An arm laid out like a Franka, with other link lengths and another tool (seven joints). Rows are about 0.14 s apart.
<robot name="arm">
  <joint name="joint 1" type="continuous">
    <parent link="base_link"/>
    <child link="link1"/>
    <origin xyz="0 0 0.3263" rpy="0 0 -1.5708"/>
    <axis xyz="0 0 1"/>
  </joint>
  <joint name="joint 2" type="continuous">
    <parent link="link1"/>
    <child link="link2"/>
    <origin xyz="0 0 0" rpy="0 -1.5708 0"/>
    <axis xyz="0 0 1"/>
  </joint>
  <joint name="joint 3" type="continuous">
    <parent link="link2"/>
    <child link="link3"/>
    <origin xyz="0.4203 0 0" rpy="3.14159 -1.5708 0"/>
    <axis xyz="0 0 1"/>
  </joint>
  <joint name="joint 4" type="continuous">
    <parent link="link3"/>
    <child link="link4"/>
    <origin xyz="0 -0.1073 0" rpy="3.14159 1.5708 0"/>
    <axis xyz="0 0 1"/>
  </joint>
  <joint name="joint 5" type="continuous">
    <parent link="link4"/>
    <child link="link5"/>
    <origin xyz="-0.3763 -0.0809 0" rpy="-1.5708 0 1.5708"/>
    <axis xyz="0 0 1"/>
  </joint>
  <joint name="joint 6" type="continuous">
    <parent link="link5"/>
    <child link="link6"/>
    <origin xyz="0 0 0" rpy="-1.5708 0 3.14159"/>
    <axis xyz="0 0 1"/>
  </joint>
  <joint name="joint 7" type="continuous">
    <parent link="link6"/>
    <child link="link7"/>
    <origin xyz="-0.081 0 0" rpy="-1.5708 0 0"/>
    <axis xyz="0 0 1"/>
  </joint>
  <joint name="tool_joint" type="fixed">
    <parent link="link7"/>
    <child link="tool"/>
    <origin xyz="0.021 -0.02 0.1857" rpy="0 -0.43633 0.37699"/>
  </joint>
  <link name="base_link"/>
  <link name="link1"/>
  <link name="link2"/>
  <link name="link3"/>
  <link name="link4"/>
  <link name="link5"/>
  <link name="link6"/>
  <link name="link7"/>
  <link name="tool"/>
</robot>
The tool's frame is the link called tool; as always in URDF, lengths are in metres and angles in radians. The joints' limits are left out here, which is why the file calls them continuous.
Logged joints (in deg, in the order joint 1, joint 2, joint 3, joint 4, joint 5, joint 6, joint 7), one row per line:
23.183, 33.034, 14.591, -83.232, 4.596, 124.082, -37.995
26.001, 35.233, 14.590, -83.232, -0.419, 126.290, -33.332
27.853, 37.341, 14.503, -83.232, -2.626, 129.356, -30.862
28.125, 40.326, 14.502, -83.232, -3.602, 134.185, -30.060
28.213, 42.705, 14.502, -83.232, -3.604, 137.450, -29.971
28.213, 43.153, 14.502, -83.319, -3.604, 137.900, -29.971
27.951, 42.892, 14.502, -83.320, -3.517, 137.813, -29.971
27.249, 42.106, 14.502, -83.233, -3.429, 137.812, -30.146
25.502, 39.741, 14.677, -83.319, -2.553, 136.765, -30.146
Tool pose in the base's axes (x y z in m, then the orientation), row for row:
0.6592, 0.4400, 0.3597, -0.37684, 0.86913, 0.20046, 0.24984
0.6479, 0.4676, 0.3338, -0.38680, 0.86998, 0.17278, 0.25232
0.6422, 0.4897, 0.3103, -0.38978, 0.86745, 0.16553, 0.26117
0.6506, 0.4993, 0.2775, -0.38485, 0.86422, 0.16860, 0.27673
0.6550, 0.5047, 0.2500, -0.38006, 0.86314, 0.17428, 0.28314
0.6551, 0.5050, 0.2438, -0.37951, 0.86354, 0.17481, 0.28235
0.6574, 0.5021, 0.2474, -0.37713, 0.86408, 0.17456, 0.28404
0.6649, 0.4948, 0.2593, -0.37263, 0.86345, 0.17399, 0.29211
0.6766, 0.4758, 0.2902, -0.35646, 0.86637, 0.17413, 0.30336
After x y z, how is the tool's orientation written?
As a quaternion, x y z w.
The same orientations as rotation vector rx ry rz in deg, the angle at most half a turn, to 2 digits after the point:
-58.79, 135.59, 31.27
-60.27, 135.55, 26.92
-60.46, 134.54, 25.67
-59.22, 132.99, 25.94
-58.29, 132.39, 26.73
-58.23, 132.50, 26.82
-57.82, 132.47, 26.76
-56.90, 131.84, 26.57
-54.12, 131.55, 26.44

